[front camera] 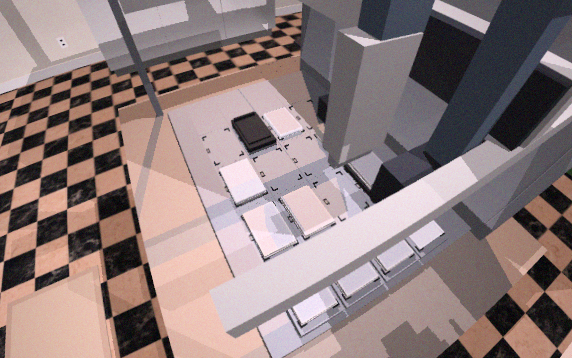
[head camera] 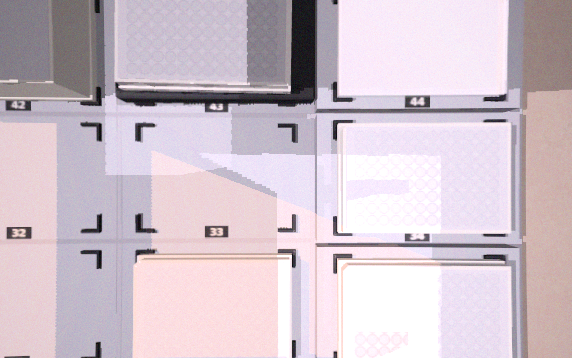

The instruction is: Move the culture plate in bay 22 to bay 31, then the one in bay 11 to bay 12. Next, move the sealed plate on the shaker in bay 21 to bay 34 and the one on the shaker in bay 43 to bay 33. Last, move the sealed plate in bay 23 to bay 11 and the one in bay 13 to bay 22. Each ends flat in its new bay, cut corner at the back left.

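Frame: origin at the robot's base, x ahead, y down, z left, level; millimetres.
Seen in the pictures: robot's base at its link origin: (front camera: 203, 138).
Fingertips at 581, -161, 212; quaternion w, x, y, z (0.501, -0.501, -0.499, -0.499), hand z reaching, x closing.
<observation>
Pixels of each thing's top centre, then the offset from my fingertips to it, as dx, dy, dz. "spot": a spot on its surface instead.
- black shaker at a spot on its surface: (head camera: 303, 50) spot: -116, +142, +145
- bay 31 at a spot on its surface: (front camera: 283, 122) spot: -505, +146, +43
- bay 12 at a spot on its surface: (front camera: 243, 180) spot: -347, +146, -166
- bay 23 at a spot on its surface: (head camera: 207, 307) (front camera: 307, 206) spot: -192, +146, -58
- bay 13 at a spot on its surface: (front camera: 270, 230) spot: -178, +146, -169
- bay 44 at a spot on its surface: (head camera: 422, 47) spot: -25, +138, +145
- bay 24 at a spot on its surface: (head camera: 390, 305) spot: -52, +132, -50
- bay 14 at a spot on its surface: (front camera: 315, 306) spot: +23, +132, -170
- grey box-like thing at a spot on its surface: (head camera: 72, 55) spot: -290, +136, +137
The sealed plate (head camera: 425, 177) (front camera: 396, 256) lies in bay 34. Bay 33 is free. A sealed plate (head camera: 182, 42) (front camera: 367, 166) sits on the black shaker (head camera: 303, 50) in bay 43. The shaker (front camera: 253, 131) in bay 21 bears no plate. Culture plates lie in bay 31 (front camera: 283, 122) and bay 12 (front camera: 243, 180). Sealed plates lie in bay 23 (front camera: 307, 210) (head camera: 207, 307) and bay 13 (front camera: 270, 230). Bays 11 and 22 are free. My gripper's dark body (front camera: 392, 182) is beside the shaker in bay 43 in the front view; its jaws are hidden behind the beam.
Other plates lie in bay 44 (head camera: 422, 47) (front camera: 426, 235), bay 24 (head camera: 390, 305) (front camera: 358, 280) and bay 14 (front camera: 315, 306). A grey box-like thing (head camera: 72, 55) covers bay 42. A pale beam (front camera: 320, 250) crosses the front view. A large grey column (front camera: 367, 95) stands behind the bays.
</observation>
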